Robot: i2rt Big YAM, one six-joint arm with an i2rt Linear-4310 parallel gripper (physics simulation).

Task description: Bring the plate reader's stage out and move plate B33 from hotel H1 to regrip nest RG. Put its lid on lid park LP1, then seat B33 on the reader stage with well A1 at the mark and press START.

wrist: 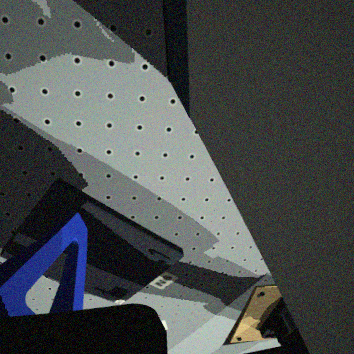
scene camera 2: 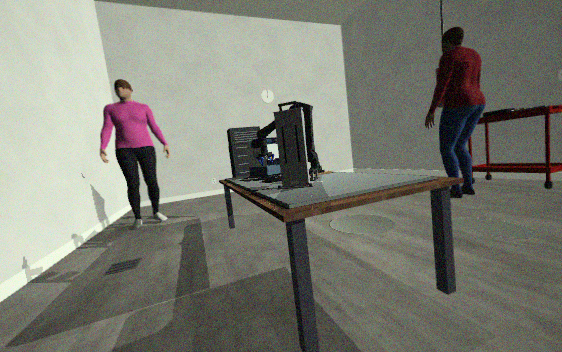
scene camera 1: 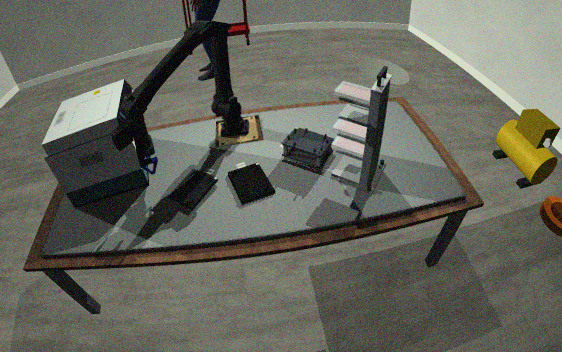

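Where they show: gripper, fingertip midpoint: (wrist: 165,204) (scene camera 2: 267,164) (scene camera 1: 150,165); arm's base at its link origin: (scene camera 1: 235,129).
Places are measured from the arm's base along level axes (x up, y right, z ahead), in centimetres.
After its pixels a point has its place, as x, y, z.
Observation:
My gripper (scene camera 1: 150,166) @(9.7, 29.2, 31.3) (scene camera 2: 266,160) @(9.7, 29.2, 31.3) is open and empty, right against the front of the dark plate reader (scene camera 1: 120,158) @(15.8, 40.2, 33.0) at the table's far left. In the wrist view the reader's dark face (wrist: 274,158) @(16.9, 36.1, 31.7) fills the right half, and only one blue finger (wrist: 46,270) @(13.6, 28.1, 36.6) shows. I see no stage standing out of it. Hotel H1 (scene camera 1: 375,133) @(22.8, -47.9, 39.2) (scene camera 2: 291,154) @(16.1, -51.5, 33.8) stands at the right, with pink lidded plates (scene camera 1: 354,91) @(32.3, -42.8, 29.0) (scene camera 1: 351,129) @(18.1, -42.4, 30.1) (scene camera 1: 349,146) @(11.0, -42.3, 30.3) on its shelves; their labels are unreadable. Regrip nest RG (scene camera 1: 307,148) @(5.5, -28.4, 23.5) and the flat black lid park LP1 (scene camera 1: 251,182) @(0.5, -7.8, 34.1) lie mid-table, both empty.
A black nest labelled N6 (scene camera 1: 192,190) @(0.7, 13.6, 36.5) (wrist: 116,239) @(0.7, 16.9, 32.6) lies just right of the gripper. The arm's tan base plate (scene camera 1: 239,130) @(1.7, -2.3, 3.7) (wrist: 256,316) @(-0.3, -1.4, 6.5) is at the back. A person in pink (scene camera 2: 133,140) and another person (scene camera 2: 445,105) (scene camera 1: 206,35) stand off the table, near a red cart (scene camera 1: 239,28).

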